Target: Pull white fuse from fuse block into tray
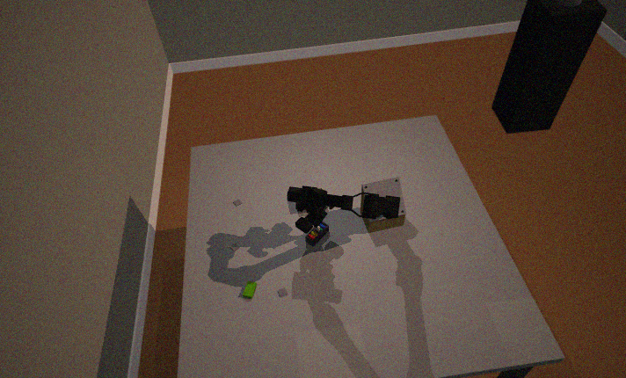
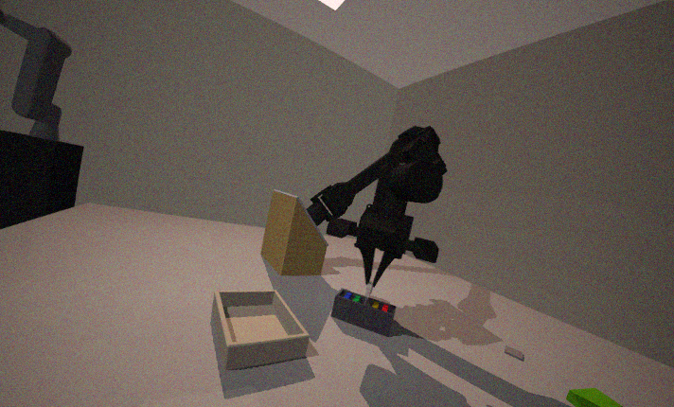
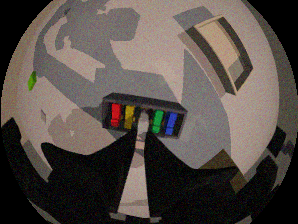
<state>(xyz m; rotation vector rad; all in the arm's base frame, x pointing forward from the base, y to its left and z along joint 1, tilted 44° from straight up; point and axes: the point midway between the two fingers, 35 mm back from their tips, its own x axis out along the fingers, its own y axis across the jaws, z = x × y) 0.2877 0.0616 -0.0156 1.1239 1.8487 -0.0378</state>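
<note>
Right now my gripper tip is 1 cm short of the beige tray, 19 cm to the left of it and 7 cm above it. Round my gripper tip: white fuse (1 cm below).
</note>
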